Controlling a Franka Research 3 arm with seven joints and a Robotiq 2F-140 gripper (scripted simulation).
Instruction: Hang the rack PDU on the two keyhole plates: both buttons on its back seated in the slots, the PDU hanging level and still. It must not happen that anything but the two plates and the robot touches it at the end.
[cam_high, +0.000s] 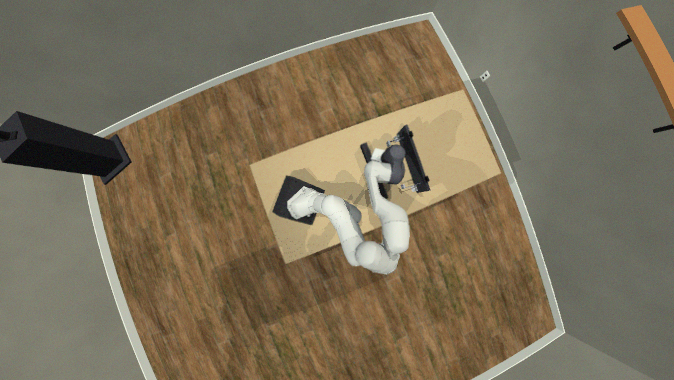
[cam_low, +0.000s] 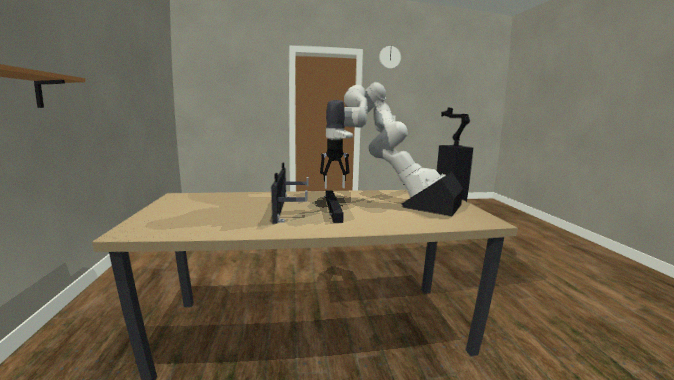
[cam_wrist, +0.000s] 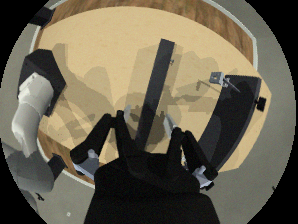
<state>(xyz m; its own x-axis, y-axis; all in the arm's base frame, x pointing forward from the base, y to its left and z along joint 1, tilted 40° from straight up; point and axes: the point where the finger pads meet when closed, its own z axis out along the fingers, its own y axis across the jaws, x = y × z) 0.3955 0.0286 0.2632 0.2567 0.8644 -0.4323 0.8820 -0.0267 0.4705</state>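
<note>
Now: the rack PDU 11 cm below my hand and 2 cm ahead of it. Also, from my hand: stand 25 cm ahead, 10 cm to the right, 5 cm below.
</note>
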